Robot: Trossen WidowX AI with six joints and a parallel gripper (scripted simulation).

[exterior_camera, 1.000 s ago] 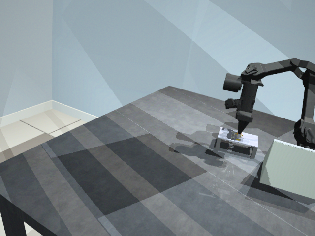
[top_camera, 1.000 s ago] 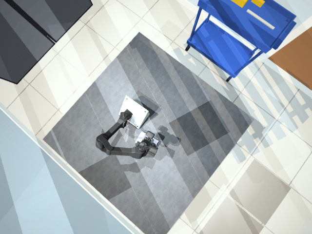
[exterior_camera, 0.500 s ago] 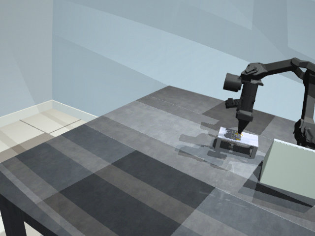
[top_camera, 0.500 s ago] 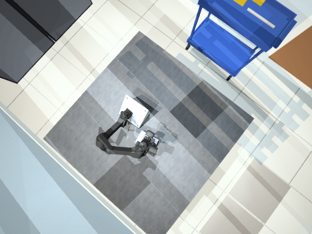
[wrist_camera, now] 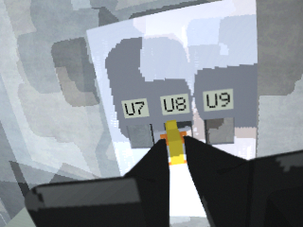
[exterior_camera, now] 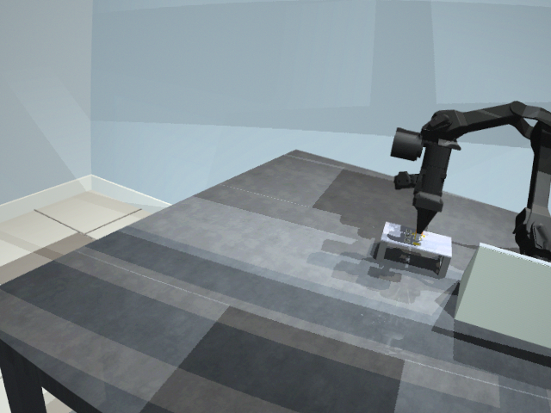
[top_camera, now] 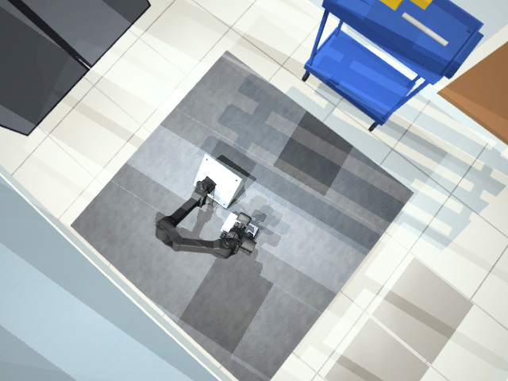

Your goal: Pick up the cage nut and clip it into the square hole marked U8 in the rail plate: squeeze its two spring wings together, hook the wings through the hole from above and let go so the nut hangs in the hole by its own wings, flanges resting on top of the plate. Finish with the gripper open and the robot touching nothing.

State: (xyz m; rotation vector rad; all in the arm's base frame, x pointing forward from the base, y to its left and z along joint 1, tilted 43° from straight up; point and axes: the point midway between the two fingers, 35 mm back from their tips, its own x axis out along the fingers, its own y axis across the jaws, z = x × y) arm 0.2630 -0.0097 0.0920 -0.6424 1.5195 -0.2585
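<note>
The cage nut is 1 cm below my gripper tip.
</note>
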